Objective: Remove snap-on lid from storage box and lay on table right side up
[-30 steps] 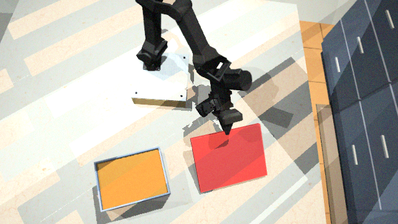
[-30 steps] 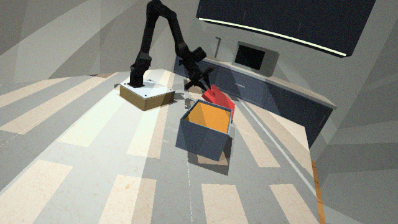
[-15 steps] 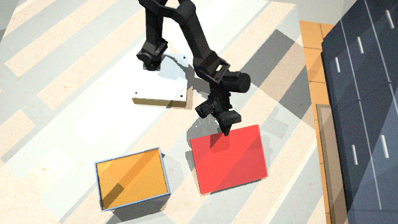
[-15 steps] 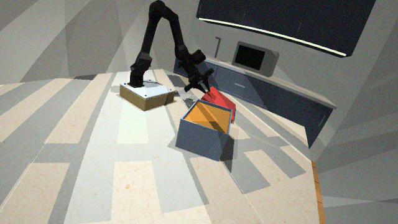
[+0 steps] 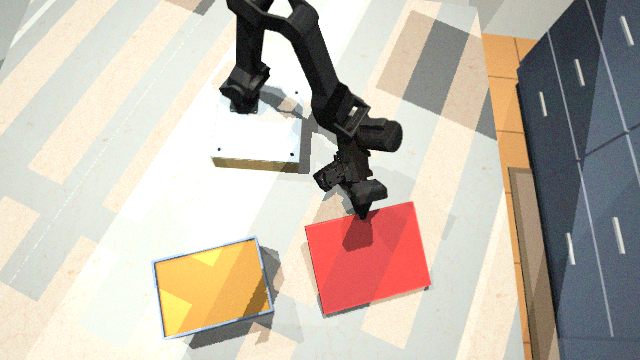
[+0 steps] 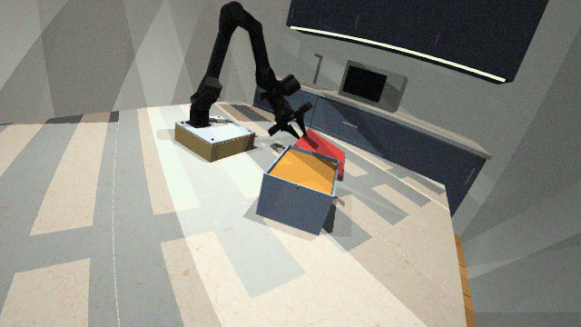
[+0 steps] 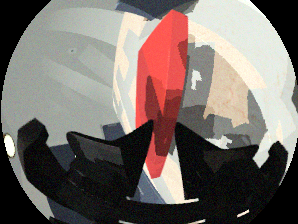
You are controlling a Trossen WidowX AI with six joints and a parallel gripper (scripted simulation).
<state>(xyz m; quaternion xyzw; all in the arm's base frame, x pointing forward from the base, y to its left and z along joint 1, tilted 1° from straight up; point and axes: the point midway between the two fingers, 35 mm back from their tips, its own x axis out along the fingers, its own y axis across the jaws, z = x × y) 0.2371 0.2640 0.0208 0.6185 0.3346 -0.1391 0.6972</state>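
My gripper tip is 8 cm short of the red lid, 3 cm above it and 2 cm to the right of it. The rest, counted from my gripper tip: storage box: 29 cm to the right, 16 cm ahead, 1 cm below.
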